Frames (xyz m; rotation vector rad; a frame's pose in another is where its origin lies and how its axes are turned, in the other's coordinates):
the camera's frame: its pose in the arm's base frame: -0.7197 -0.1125 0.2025 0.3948 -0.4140 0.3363
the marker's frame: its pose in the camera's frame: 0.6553 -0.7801 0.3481 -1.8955 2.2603 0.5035
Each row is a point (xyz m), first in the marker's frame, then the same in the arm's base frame.
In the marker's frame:
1: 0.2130 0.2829 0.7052
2: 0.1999 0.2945 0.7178
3: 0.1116 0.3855 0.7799
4: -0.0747 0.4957 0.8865
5: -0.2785 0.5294 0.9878
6: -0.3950 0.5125 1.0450
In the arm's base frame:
1: -0.1112 -0.5073 -0.1655
2: -0.1252 -0.4913 -0.1694
3: -0.2335 -0.4016 -0.1820
4: -0.3861 -0.2152 -0.1697
5: -0.4718 -0.0070 -0.1224
6: -0.4864 0.1178 -0.0855

